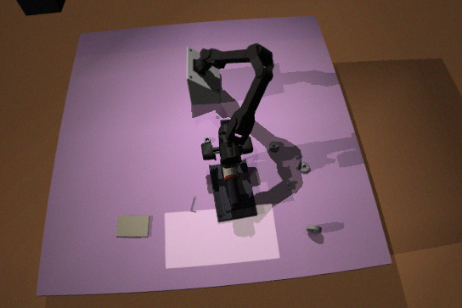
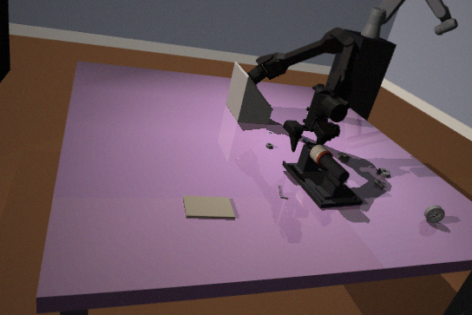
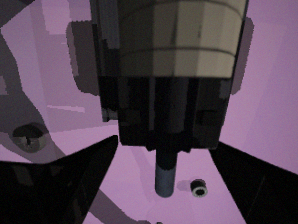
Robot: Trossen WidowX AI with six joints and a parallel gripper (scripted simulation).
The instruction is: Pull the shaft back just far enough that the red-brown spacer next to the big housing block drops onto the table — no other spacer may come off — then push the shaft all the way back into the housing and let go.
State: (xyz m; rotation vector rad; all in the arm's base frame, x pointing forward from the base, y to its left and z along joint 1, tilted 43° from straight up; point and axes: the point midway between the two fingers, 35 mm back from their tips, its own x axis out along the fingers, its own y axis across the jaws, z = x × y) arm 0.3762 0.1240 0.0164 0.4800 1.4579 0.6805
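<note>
Now: the dark shaft 60 mm ahead of my gripper tip, 10 mm to the left of it and 30 mm above it. Also, from my gripper tip: red-brown spacer: 100 mm ahead, 10 mm to the left, 30 mm above; then tan plate: 250 mm ahead, 370 mm to the right, 40 mm below; then white spacer: 80 mm ahead, 10 mm to the left, 30 mm above.
</note>
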